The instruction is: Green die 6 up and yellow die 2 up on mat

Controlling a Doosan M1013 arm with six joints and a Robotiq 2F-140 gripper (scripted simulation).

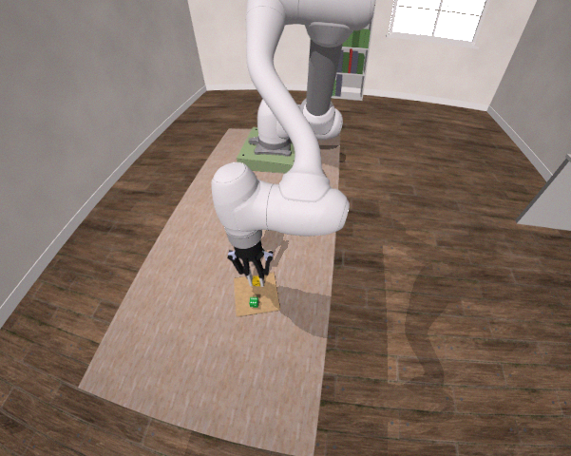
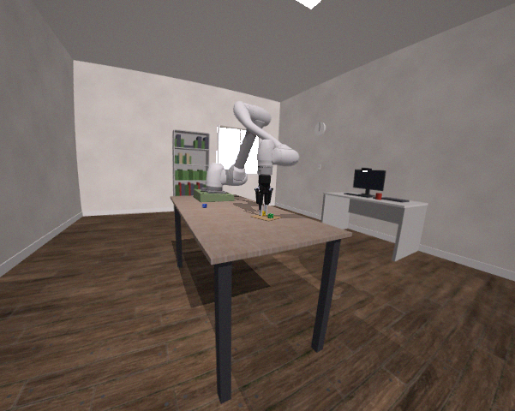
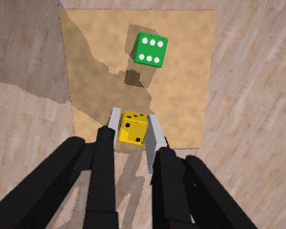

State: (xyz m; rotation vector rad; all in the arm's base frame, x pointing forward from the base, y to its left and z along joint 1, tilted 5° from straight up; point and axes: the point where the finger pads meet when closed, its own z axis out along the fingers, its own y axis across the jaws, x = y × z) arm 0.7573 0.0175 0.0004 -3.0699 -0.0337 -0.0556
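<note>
Now: the yellow die 20 mm below my hand. From my hand the other things lie so: green die (80 mm ahead, 20 mm below); then tan mat (40 mm ahead, 40 mm below); then blue die (400 mm behind, 230 mm to the right, 30 mm below).
</note>
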